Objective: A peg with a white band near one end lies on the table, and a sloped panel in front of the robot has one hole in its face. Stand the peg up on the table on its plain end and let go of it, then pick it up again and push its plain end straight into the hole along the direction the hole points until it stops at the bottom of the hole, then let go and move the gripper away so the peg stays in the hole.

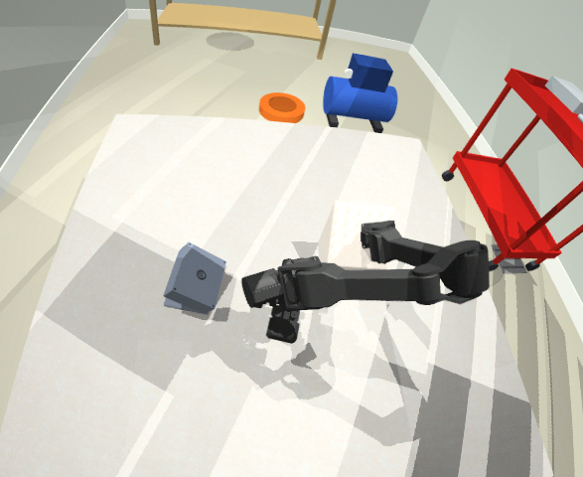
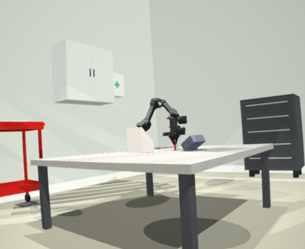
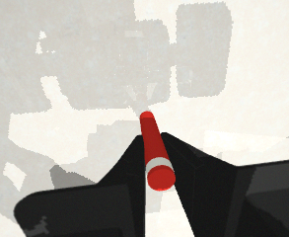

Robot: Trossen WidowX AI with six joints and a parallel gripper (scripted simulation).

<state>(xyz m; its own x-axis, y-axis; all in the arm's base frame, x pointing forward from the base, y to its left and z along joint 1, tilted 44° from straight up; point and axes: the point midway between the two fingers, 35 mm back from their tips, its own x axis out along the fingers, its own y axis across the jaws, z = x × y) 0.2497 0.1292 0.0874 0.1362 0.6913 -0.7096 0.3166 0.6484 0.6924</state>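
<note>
Right now the grey-blue sloped panel is 200 mm ahead of my gripper tip, 100 mm to the right of it and 10 mm above it. From my gripper tip the other things lie so: peg: 20 mm above.
</note>
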